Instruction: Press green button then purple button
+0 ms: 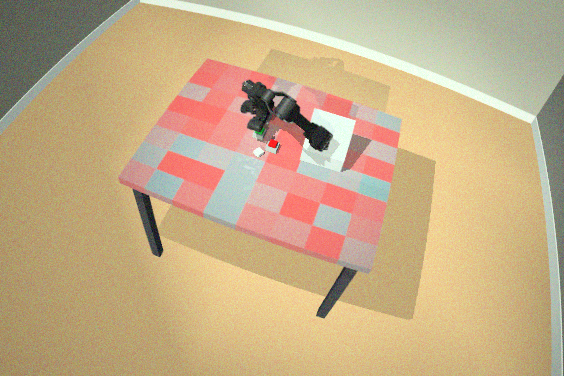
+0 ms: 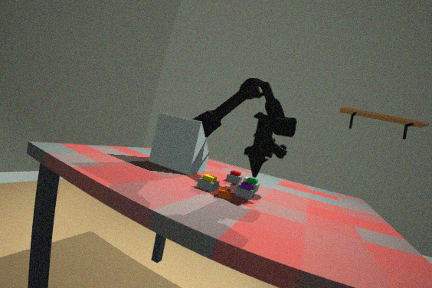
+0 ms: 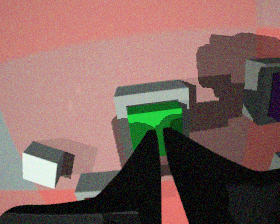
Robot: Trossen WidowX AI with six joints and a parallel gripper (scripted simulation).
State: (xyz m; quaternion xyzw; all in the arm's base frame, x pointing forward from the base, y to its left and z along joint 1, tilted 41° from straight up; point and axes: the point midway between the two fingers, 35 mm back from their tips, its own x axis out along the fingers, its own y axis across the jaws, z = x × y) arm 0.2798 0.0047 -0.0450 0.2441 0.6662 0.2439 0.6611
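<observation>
Now: gripper tip 10 mm above the green button. From my gripper tip the other things lie so: purple button: 10 mm ahead, 100 mm to the right, 10 mm below; then white block: 40 mm behind, 110 mm to the left, 40 mm below; then red button: 80 mm behind, 50 mm to the left, 10 mm below.
</observation>
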